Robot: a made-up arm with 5 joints.
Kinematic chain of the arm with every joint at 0, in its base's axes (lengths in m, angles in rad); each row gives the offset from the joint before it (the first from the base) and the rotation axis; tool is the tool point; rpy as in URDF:
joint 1: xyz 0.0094 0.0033 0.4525 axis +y
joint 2: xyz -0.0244 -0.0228 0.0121 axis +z
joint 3: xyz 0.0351 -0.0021 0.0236 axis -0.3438 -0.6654 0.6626
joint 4: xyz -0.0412 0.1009 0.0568 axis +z
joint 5: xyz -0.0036 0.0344 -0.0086 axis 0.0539 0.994 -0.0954
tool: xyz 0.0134 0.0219 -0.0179 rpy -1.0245 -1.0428 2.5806
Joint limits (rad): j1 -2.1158..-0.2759 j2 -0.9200..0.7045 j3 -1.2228..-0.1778 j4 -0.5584..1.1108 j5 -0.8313..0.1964
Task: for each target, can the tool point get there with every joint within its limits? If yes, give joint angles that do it. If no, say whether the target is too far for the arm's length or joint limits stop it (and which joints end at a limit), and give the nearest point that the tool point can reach.
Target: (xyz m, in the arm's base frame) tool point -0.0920 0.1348 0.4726
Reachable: yes | joints -1.6039 -0.0067 -0.4254 0.3769 -0.4048
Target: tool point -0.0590 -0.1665 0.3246
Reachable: no: joint limits stop it (at a limit: joint 1, joint 2, joint 3, joint 4, joint 5) | nearest point -0.1096 -0.1169 0.5231 | short by 0.211 m
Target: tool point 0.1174 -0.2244 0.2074
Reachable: no: too far | nearest point 0.0113 0.0630 0.2920 | short by 0.318 m
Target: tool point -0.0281 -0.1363 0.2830
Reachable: no: joint limits stop it (at a limit: joint 2, joint 3, joint 4, joint 5) | nearest point -0.0253 0.0630 0.2958 | short by 0.200 m
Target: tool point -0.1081 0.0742 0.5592
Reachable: yes | joints -1.6650 -0.3342 -0.7998 0.3043 -0.3153
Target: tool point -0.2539 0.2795 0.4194
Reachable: no: too far | nearest point -0.1219 0.1453 0.4360 | short by 0.189 m
